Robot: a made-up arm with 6 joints.
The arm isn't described. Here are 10 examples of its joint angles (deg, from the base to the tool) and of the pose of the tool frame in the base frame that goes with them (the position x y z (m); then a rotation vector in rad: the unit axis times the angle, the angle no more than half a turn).
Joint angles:
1: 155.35 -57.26 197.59 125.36 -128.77 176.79
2: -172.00 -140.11 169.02 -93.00 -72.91 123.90
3: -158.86 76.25 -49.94 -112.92 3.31 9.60
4: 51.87 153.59 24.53 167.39 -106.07 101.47
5: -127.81 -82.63 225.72 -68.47 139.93 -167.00
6: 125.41 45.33 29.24 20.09 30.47 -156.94
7: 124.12 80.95 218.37 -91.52 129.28 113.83
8: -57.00 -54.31 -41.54 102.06 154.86 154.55
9: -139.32 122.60 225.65 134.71 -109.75 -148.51
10: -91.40 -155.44 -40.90 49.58 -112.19 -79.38
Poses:
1: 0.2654 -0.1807 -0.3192 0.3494 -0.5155 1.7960
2: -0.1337 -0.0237 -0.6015 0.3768 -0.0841 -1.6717
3: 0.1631 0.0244 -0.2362 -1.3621 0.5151 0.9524
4: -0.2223 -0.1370 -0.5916 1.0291 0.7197 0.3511
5: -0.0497 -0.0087 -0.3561 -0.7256 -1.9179 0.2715
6: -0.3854 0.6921 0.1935 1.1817 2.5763 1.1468
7: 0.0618 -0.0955 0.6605 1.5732 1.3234 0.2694
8: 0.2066 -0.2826 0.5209 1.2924 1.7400 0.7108
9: 0.0197 -0.0689 0.5674 1.7021 1.8807 -0.1232
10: -0.0494 0.4316 0.4121 0.8564 -1.9131 -1.7305
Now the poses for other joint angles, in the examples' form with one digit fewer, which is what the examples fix.
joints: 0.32 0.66 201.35 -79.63 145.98 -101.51
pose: -0.597 -0.020 0.283 0.475 -0.351 -0.518
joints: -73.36 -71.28 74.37 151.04 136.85 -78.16
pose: -0.148 0.777 0.532 -2.033 0.981 -0.610
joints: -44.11 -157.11 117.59 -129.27 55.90 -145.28
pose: -0.051 0.131 -0.725 -0.418 2.423 0.724
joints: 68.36 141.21 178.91 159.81 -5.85 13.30
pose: 0.153 0.620 0.321 -2.073 -1.425 -0.733
